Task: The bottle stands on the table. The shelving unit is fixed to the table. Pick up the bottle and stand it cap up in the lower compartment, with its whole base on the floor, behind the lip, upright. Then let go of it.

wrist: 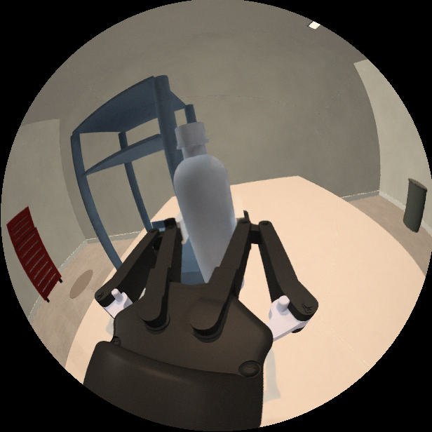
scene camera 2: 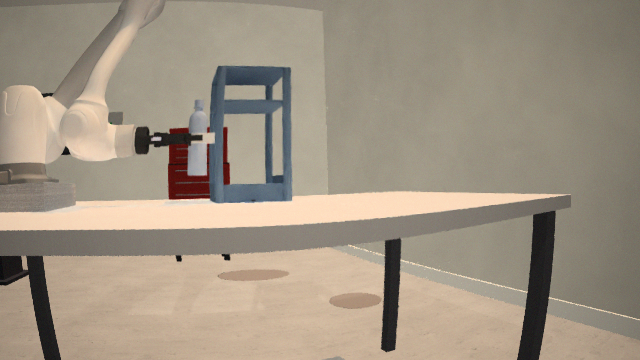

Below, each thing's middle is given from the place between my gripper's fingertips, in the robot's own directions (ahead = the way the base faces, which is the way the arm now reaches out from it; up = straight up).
Now: hand 5 cm past the pale blue-grey bottle (scene camera 2: 197, 153). From my hand the other things lie so: blue shelving unit (wrist: 150, 98): 17 cm to the left, 10 cm ahead, 2 cm above.
